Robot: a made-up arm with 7 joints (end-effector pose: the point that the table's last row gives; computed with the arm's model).
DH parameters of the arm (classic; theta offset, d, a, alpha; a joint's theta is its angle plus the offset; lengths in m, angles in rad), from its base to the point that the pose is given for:
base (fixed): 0 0.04 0 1.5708
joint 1: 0 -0.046 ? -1.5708
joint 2: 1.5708 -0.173 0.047 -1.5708
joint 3: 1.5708 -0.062 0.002 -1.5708
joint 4: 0 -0.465 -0.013 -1.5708
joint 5: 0 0.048 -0.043 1.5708
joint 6: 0 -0.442 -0.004 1.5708
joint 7: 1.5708 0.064 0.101 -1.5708
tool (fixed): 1.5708 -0.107 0 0
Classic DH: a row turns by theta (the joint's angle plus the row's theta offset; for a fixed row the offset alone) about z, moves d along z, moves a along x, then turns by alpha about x.
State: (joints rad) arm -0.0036 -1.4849 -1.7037 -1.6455 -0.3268 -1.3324 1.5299
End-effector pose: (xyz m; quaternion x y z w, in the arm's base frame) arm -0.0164 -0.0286 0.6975 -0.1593 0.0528 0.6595 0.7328
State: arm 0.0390 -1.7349 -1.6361 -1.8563 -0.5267 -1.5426 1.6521
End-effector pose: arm 0.0134 0.0689 0.6926 -0.2639 0.1112 0.7068 0.6469
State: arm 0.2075 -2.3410 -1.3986 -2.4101 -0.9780 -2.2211 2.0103
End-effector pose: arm 0.0473 0.2014 0.5829 -0.3161 0.1608 0.8755 0.3282
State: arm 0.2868 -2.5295 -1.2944 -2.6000 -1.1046 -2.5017 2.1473
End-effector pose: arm 0.0014 0.2058 0.5388 -0.2833 0.1192 0.9296 0.2032
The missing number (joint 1, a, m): -0.097
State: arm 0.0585 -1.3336 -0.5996 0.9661 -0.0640 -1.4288 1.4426
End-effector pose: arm 0.4802 0.1468 0.4823 -0.2194 0.3431 -0.4113 0.8154
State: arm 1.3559 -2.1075 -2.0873 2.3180 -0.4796 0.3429 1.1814
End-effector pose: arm -0.5754 0.1136 -0.3064 -0.6008 -0.5346 0.4017 0.4380
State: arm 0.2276 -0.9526 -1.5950 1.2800 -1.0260 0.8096 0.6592
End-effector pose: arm 0.0511 -0.1514 0.4963 -0.1970 -0.1134 -0.9547 0.1921
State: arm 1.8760 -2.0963 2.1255 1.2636 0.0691 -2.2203 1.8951
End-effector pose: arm 1.0406 0.0974 0.0246 -0.2599 0.7137 0.1904 0.6220
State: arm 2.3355 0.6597 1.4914 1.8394 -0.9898 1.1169 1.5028
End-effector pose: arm 0.5413 0.3179 0.6889 -0.3496 0.0104 -0.0420 0.9359
